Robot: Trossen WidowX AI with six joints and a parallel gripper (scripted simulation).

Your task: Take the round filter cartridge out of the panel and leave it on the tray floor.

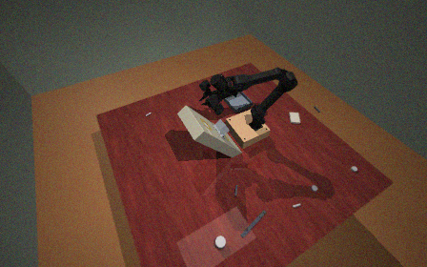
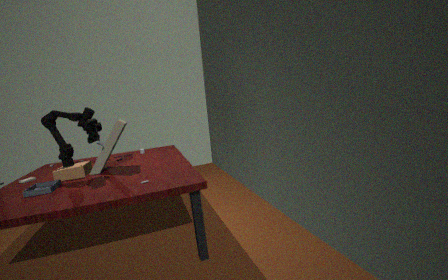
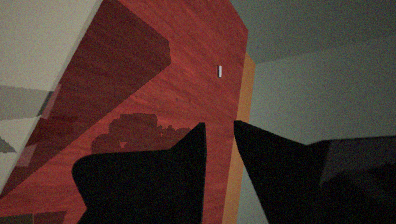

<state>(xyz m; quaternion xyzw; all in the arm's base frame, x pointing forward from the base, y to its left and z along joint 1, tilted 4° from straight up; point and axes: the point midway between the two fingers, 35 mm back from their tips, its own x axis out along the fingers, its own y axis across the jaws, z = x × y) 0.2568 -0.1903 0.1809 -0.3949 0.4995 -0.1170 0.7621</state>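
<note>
Now: gripper tip 170 mm to the right of the white round filter cartridge, 90 mm short of it and 20 mm below it. From my gripper tip the other things lie so: tray 360 mm behind, 240 mm below, 70 mm to the right; then white card 580 mm behind, 270 mm to the left, 240 mm below.
</note>
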